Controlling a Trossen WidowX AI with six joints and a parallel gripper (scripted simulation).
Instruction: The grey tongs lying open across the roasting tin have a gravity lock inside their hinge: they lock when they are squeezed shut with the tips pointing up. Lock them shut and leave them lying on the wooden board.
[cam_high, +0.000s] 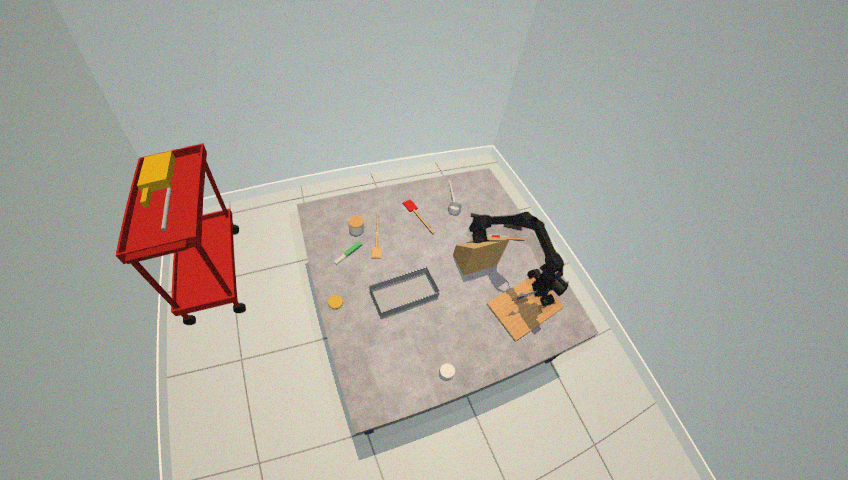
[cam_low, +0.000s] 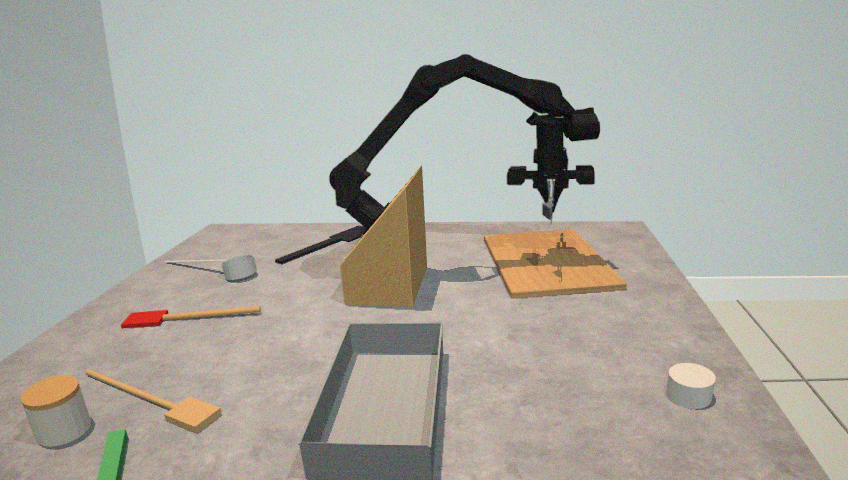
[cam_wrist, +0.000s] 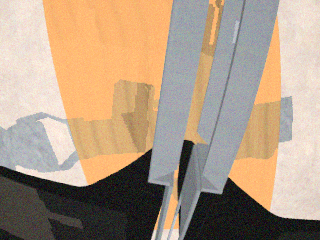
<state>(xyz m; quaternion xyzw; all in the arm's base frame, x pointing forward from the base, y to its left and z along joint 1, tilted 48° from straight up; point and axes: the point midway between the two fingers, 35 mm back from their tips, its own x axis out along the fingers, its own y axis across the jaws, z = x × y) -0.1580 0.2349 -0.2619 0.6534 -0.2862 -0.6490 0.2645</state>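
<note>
Now: the yellow lock piece 50 mm ahead of my gripper tip and 40 mm above it. Round my gripper tip: grey roasting tin (590 mm ahead, 230 mm to the right, 90 mm below); white cylinder (520 mm ahead, 200 mm to the left, 100 mm below); wooden board (110 mm below, 10 mm to the right).
</note>
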